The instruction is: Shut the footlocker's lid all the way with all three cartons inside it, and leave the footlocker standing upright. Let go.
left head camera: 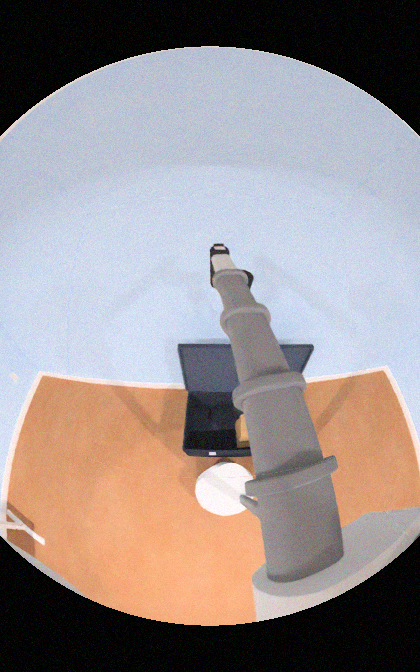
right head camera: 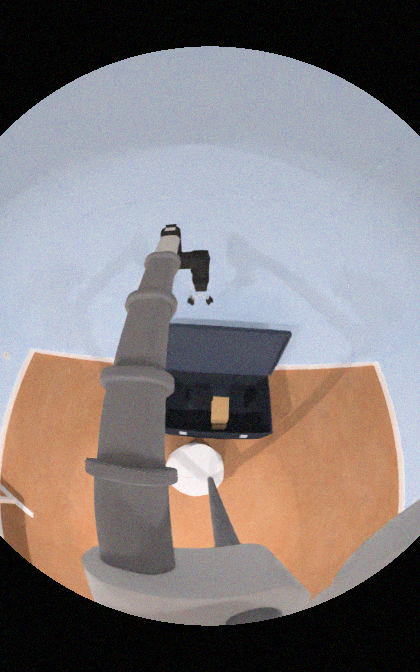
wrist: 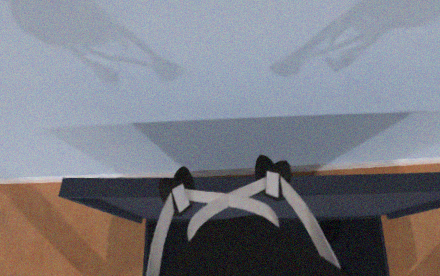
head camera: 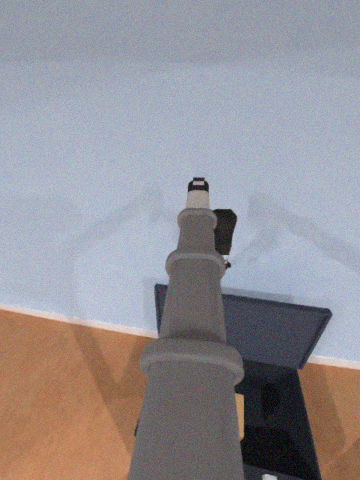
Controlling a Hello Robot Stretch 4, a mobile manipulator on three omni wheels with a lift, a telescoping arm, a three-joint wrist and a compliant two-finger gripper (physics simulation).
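Note:
The dark blue footlocker (head camera: 306, 430) (left head camera: 220, 452) (right head camera: 225, 434) stands upright against the wall. Its lid (head camera: 275, 327) (left head camera: 210, 367) (right head camera: 225, 350) (wrist: 350, 185) is raised, leaning back near the wall. A tan carton (head camera: 240, 415) (left head camera: 242, 431) (right head camera: 220, 409) stands inside. Dark shapes beside it may be shadows; I cannot make out the other two cartons. My gripper (right head camera: 200, 300) (wrist: 224, 176) is open, its fingers apart and empty. It points down from above near the lid's top edge. In the head view the arm covers part of the footlocker.
The light blue wall (head camera: 100, 225) (left head camera: 125, 225) rises right behind the lid. My grey arm (head camera: 195, 300) (left head camera: 272, 425) (right head camera: 135, 425) reaches out over the footlocker. A white round disc (left head camera: 222, 490) (right head camera: 197, 467) is close in front of it. White legs (left head camera: 25, 529) (right head camera: 19, 502) stand at the far left.

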